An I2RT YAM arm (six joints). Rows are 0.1 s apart.
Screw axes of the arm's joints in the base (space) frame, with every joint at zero. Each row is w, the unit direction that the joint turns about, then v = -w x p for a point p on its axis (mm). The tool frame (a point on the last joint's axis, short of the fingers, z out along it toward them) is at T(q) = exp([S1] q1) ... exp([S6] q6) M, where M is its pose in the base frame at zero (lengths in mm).
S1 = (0, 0, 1, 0, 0, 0)
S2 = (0, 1, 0, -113.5, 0, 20)
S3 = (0, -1, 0, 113.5, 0, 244)
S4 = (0, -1, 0, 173.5, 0, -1)
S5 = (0, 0, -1, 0, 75, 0)
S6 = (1, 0, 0, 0, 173.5, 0)
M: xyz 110.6 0 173.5 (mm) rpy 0 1.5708 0 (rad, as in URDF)
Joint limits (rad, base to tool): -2.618..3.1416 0..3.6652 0..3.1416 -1.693..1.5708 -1.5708..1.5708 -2.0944..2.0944
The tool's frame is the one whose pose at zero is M.
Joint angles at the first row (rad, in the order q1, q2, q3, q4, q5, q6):
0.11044 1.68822 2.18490 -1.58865 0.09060 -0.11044
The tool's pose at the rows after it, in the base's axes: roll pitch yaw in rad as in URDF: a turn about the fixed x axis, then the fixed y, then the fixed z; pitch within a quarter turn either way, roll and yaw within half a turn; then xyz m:
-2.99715 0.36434 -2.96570 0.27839 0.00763 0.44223
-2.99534 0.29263 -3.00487 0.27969 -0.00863 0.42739
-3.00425 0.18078 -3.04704 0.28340 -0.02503 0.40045
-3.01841 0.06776 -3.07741 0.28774 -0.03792 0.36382
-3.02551 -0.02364 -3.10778 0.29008 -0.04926 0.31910
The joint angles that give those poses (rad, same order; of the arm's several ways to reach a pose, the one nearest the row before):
0.03950 1.68402 2.17309 -1.68022 0.09480 -0.12797
-0.01813 1.67603 2.10024 -1.68403 0.10014 -0.14897
-0.07497 1.67485 1.98344 -1.67828 0.10509 -0.16766
-0.11770 1.67524 1.82857 -1.63517 0.10890 -0.18255
-0.15391 1.67563 1.64472 -1.54134 0.11845 -0.18901

